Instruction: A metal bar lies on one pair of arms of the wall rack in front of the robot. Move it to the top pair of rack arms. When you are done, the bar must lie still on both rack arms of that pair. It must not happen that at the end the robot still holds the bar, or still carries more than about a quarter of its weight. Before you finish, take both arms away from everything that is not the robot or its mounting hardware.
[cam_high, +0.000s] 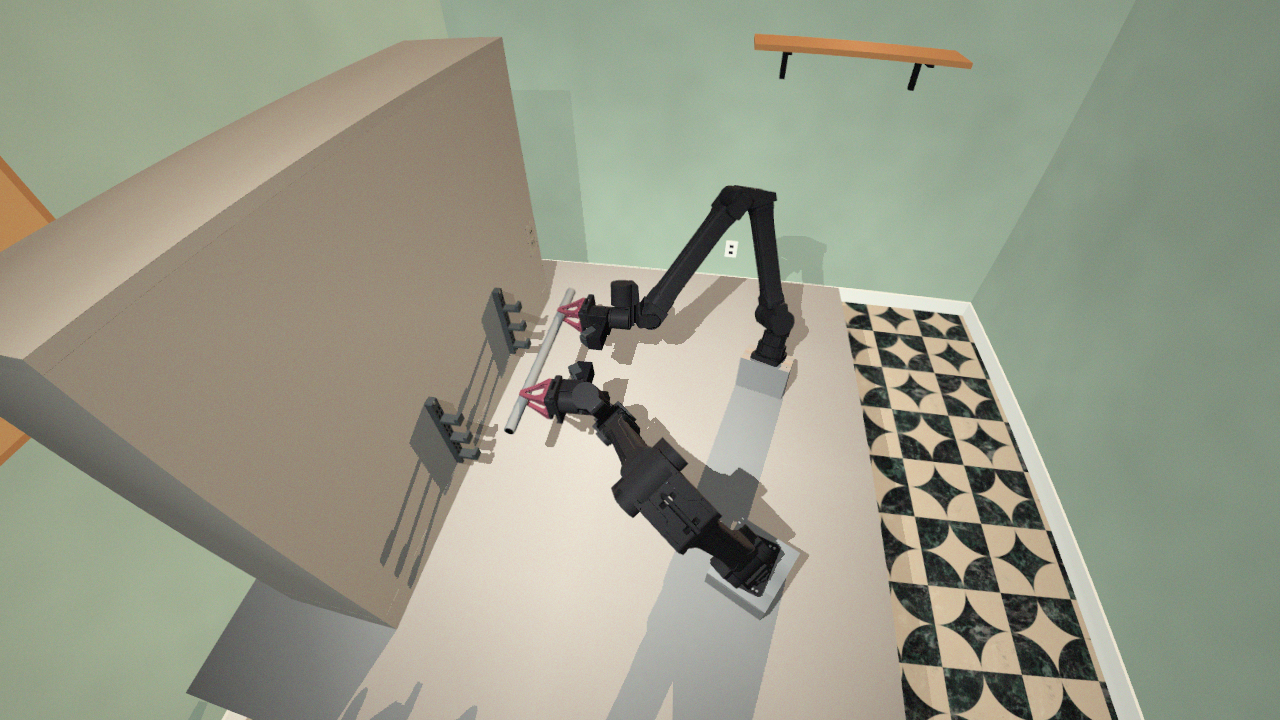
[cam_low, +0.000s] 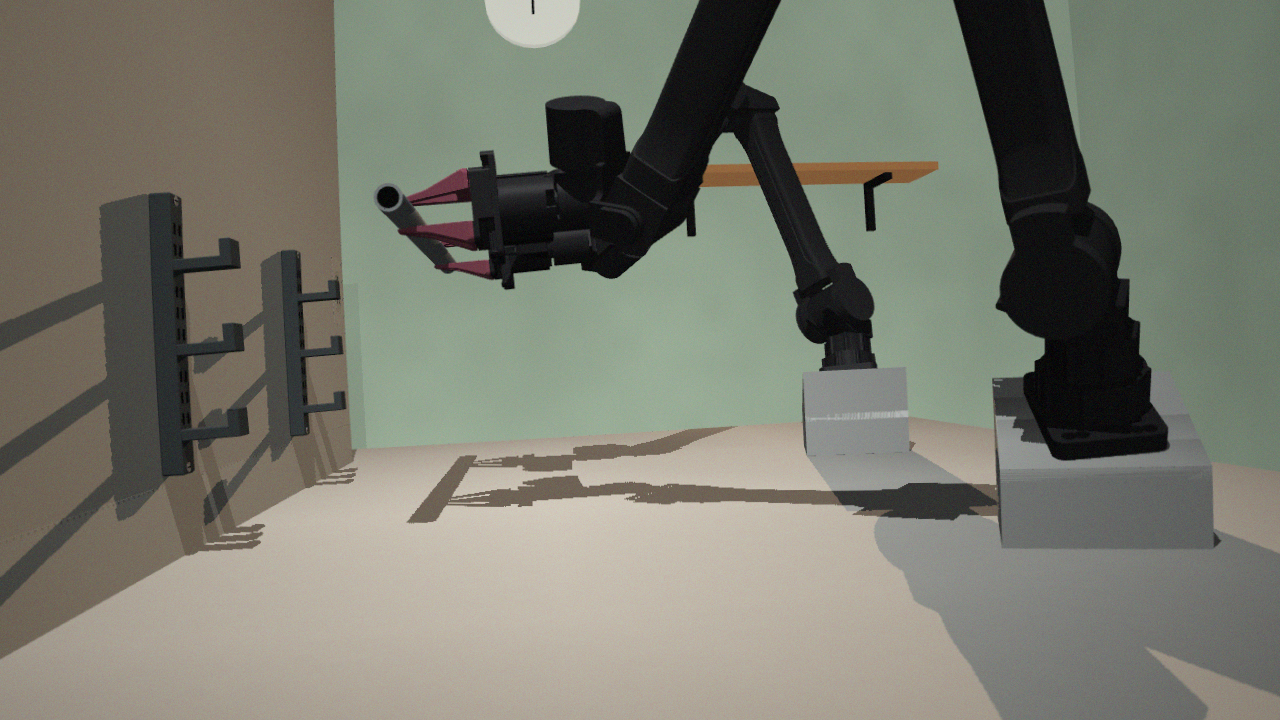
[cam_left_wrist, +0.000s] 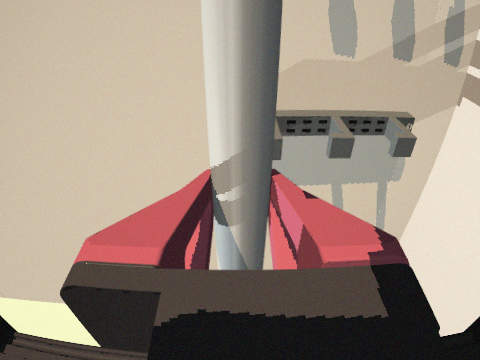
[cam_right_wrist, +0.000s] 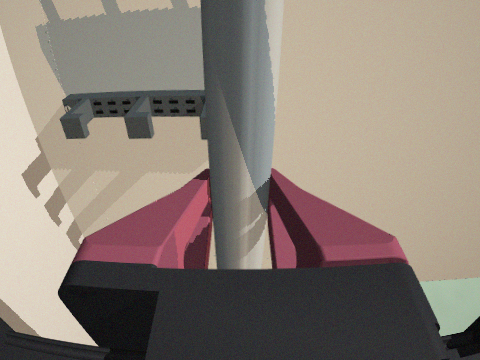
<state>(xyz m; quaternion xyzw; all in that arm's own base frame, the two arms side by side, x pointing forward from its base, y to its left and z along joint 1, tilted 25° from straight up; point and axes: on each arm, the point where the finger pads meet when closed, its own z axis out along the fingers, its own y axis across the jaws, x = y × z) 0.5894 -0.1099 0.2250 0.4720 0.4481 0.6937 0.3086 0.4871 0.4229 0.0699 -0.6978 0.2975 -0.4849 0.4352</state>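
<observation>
The grey metal bar is 150 mm to the right of my left hand and 10 mm ahead of it. The rest, counted from my left hand: tall tan wall panel (370 mm ahead, 140 mm above, 90 mm to the right).
</observation>
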